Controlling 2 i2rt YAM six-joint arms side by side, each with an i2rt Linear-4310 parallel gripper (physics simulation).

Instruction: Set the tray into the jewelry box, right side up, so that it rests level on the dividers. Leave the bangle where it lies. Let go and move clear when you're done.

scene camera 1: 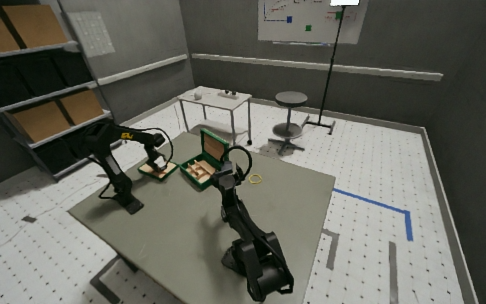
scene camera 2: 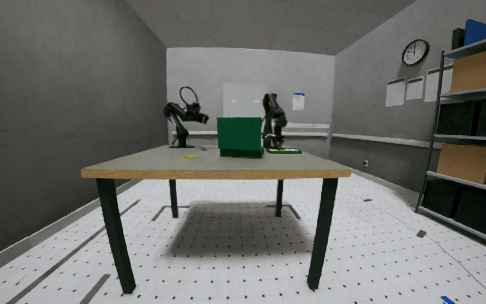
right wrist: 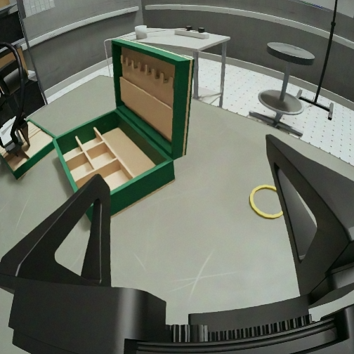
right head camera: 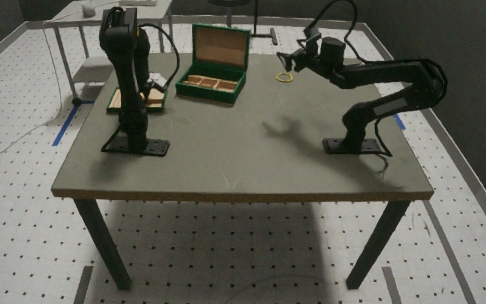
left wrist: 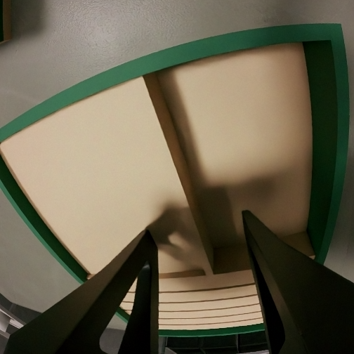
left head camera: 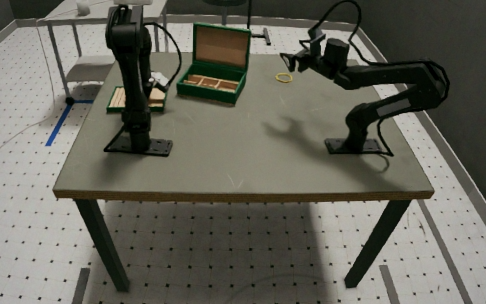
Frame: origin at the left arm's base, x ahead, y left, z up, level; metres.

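Seen in the pictures: left gripper, fingertip midpoint: (scene camera 1: 160,170) (scene camera 2: 277,150) (right head camera: 145,100); right gripper, fingertip midpoint: (scene camera 2: 202,116) (right head camera: 287,47) (left head camera: 289,47); left arm's base, origin of the base link: (scene camera 1: 128,201) (scene camera 2: 266,147) (right head camera: 139,146) (left head camera: 141,146); right arm's base, origin of the base link: (scene camera 2: 182,147) (right head camera: 351,146) (left head camera: 353,147).
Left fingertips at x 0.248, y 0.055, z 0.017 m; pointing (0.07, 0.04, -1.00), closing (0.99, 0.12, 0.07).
Observation:
Offsets run from my left fingertips to a thing's top centre. "*": to the spot under its first point. Level surfaces: height alone.
The tray @(* dx -0.054, dy -0.068, dz +0.003 m) (left head camera: 159,108) (scene camera 1: 171,172) (left wrist: 200,50) (right wrist: 37,161), green-rimmed with tan compartments, lies right side up on the table left of the open green jewelry box (left head camera: 205,94) (scene camera 1: 196,183) (scene camera 2: 240,135) (right wrist: 145,187). The box has tan dividers inside. My left gripper (left wrist: 196,230) (scene camera 1: 160,169) is partly open and empty, low over the tray; in the left wrist view its fingertips appear on either side of the compartment divider. Whether they touch the tray I cannot tell. My right gripper (right wrist: 179,162) (left head camera: 287,62) is wide open and empty above the table. The yellow bangle @(dx +0.280, dy -0.534, dz -0.012 m) (left head camera: 284,82) (right wrist: 252,201) lies flat right of the box.
The box's lid @(* dx +0.254, dy -0.252, dz +0.121 m) (left head camera: 220,46) (right wrist: 150,95) stands upright at its back. Both arms are mounted near the front of the table @(dz -0.017 m) (left head camera: 240,172). Beyond the table stand a white side table (scene camera 1: 215,101) and a round stool (scene camera 1: 291,98); a shelf rack (scene camera 1: 37,54) stands at the left of scene camera 1.

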